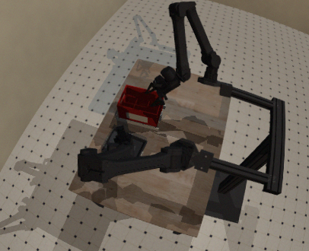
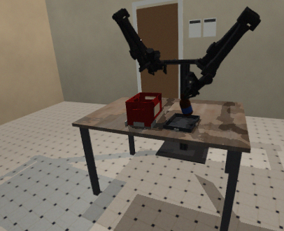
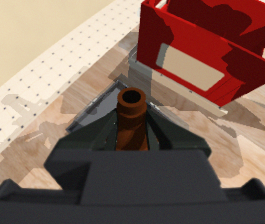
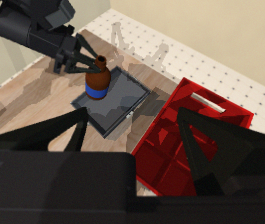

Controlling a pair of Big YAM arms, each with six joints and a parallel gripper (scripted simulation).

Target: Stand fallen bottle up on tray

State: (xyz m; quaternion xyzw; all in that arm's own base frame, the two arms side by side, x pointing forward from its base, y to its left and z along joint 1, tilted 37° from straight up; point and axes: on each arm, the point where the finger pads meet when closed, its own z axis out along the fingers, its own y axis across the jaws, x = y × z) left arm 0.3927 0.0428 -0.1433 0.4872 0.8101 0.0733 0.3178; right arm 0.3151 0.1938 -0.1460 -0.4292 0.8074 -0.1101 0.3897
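The brown bottle is 10 mm behind my left hand, 10 mm to the left of it and 50 mm below it. The rest, counted from my left hand: red crate 10 mm ahead, 290 mm to the right, 110 mm below; then dark tray 10 mm to the right, 180 mm below.
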